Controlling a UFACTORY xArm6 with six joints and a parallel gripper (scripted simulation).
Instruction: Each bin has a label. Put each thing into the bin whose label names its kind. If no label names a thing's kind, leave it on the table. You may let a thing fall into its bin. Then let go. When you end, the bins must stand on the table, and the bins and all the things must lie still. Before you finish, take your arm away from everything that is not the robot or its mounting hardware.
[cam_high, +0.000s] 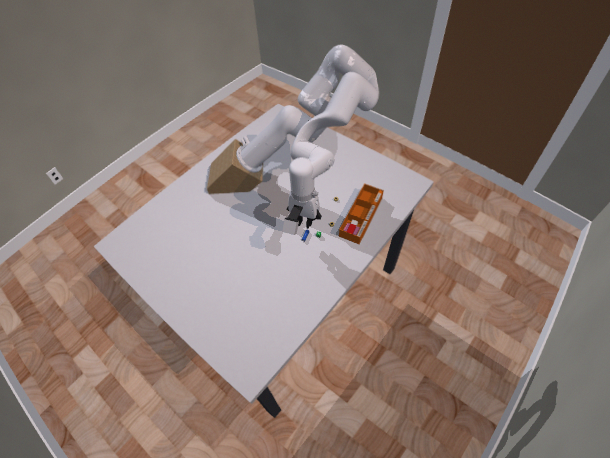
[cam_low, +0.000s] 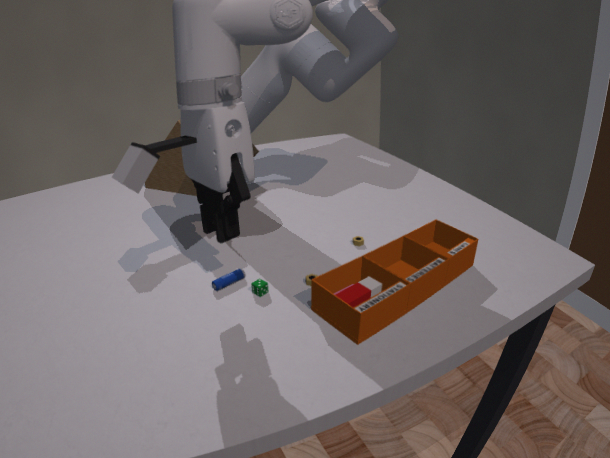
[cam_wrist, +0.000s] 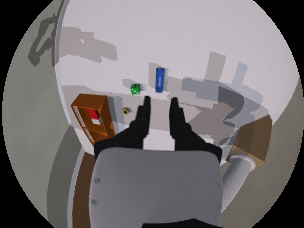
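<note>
Right now my hand is 90 mm above the blue battery. The rest, counted from my hand: pink eraser (160 mm to the left, 80 mm below, 70 mm ahead); then red-and-white eraser (170 mm to the left, 70 mm below, 70 mm ahead); then green die (90 mm below, 40 mm to the left, 20 mm ahead).
</note>
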